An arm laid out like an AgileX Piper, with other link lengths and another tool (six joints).
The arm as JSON. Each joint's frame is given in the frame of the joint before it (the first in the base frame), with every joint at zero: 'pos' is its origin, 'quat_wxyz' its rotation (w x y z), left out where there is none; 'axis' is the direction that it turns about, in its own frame. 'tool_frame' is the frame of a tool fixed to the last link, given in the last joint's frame.
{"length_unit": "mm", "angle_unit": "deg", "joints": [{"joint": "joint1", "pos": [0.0, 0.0, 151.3], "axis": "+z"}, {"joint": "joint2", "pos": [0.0, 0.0, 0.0], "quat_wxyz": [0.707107, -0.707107, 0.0, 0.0], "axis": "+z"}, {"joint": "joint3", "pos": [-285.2, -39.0, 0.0], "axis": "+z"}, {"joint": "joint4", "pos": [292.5, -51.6, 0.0], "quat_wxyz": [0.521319, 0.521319, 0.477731, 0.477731], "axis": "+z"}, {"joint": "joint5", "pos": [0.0, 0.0, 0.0], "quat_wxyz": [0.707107, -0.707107, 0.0, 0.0], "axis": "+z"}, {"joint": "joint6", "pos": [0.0, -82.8, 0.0], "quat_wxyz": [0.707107, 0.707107, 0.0, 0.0], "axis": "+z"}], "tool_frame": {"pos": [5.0, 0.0, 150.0], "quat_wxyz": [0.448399, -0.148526, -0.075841, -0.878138]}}
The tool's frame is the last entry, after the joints.
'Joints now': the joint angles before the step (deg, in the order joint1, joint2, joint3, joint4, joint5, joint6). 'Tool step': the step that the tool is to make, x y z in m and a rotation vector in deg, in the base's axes. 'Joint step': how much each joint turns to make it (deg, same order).
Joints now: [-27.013 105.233 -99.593 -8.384 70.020 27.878]
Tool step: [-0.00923 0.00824 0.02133 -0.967 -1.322 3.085]
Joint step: [0.001 -3.944 1.634 0.905 0.260 -3.351]
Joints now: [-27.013 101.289 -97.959 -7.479 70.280 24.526]
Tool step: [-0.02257 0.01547 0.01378 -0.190 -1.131 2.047]
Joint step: [-0.118 -6.566 5.911 1.182 -0.694 -2.219]
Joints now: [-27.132 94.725 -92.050 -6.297 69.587 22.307]
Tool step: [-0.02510 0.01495 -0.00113 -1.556 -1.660 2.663]
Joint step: [0.001 -7.953 10.036 0.354 -4.531 -2.390]
